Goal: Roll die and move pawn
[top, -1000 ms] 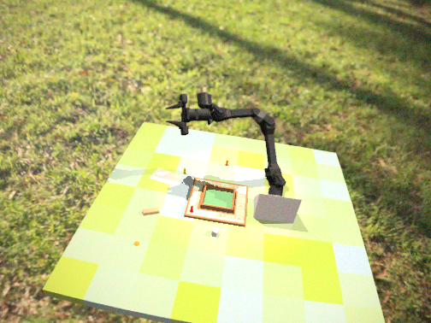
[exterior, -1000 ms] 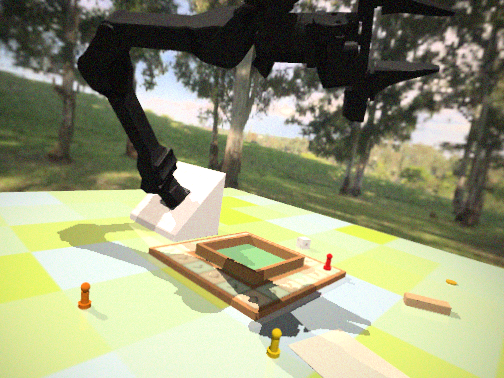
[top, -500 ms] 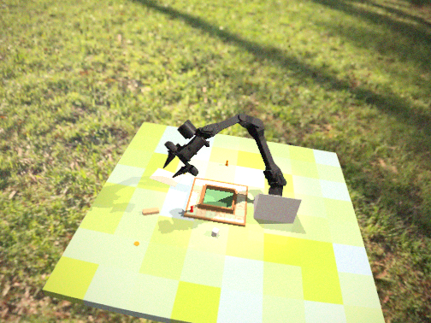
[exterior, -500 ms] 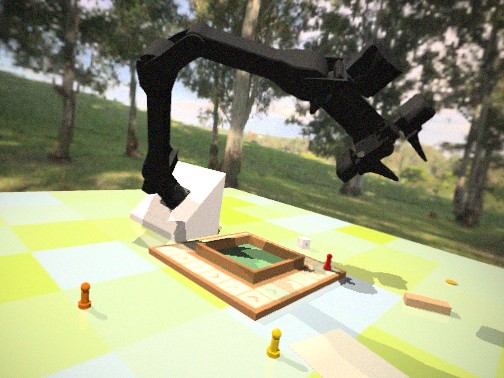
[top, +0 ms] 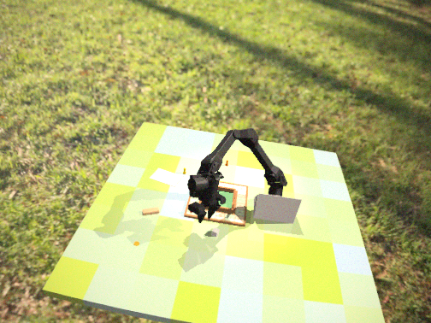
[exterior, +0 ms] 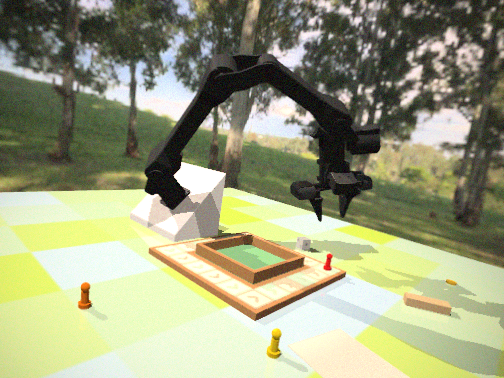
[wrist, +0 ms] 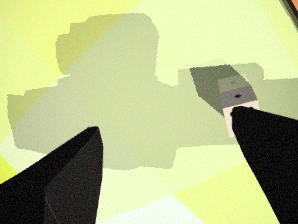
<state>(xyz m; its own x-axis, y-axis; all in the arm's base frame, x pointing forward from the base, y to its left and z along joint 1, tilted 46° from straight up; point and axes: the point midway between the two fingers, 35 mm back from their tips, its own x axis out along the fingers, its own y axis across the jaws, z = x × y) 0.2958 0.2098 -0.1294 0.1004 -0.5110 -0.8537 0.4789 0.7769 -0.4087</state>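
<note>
Now: gripper tip 8 cm above the white die, 5 cm past it and 2 cm to the left of it. Round my gripper tip: yellow pawn (40 cm to the right, 18 cm ahead, 7 cm below); wooden block (26 cm ahead, 8 cm below, 7 cm to the right); red pawn (12 cm to the right, 8 cm ahead, 6 cm below).
</note>
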